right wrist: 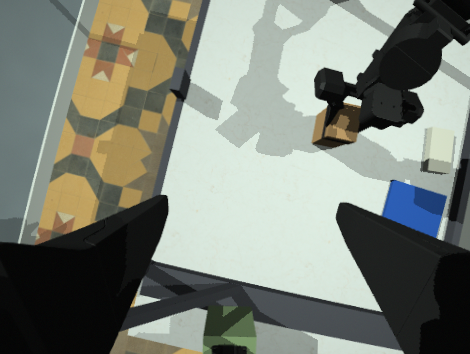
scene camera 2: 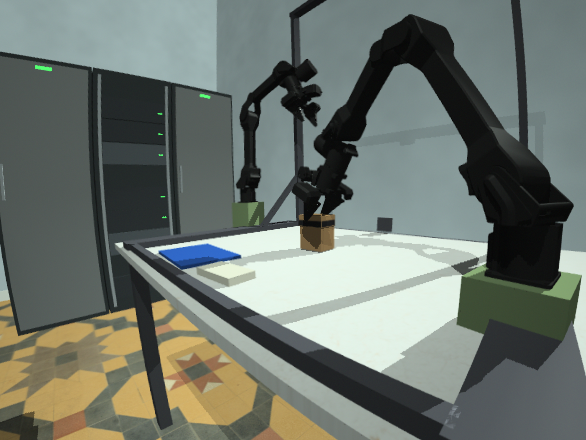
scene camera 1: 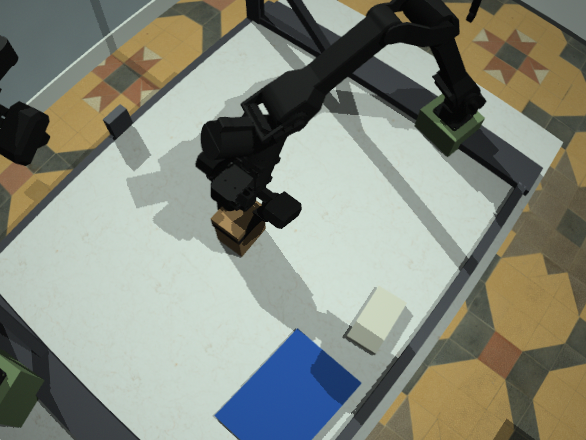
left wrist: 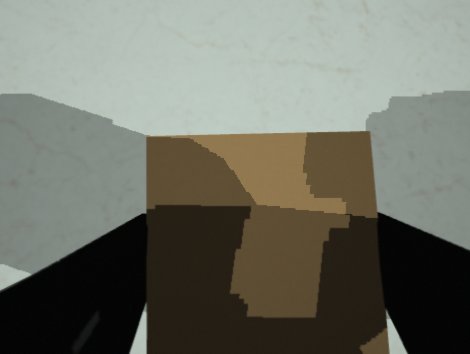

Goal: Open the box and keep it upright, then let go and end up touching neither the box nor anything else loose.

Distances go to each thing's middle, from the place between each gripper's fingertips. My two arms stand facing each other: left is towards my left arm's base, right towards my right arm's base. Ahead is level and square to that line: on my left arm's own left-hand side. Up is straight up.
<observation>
Right now the brown box (scene camera 2: pixel 311 238) is 120 mm ahead of my right hand, 230 mm to the left of it and 360 mm below it. Also, from my right hand: cream block (scene camera 1: pixel 383 309) 400 mm ahead, 340 mm to the left, 400 mm below; then flat blue panel (scene camera 2: pixel 187 257) 430 mm ahead, 130 mm to the left, 400 mm below.
Right now my left hand is 30 mm above the brown box and 10 mm to the right of it. The rest, counted from my left hand: cream block 270 mm ahead, 120 mm to the left, 70 mm below; then flat blue panel 300 mm ahead, 90 mm to the right, 80 mm below.
</observation>
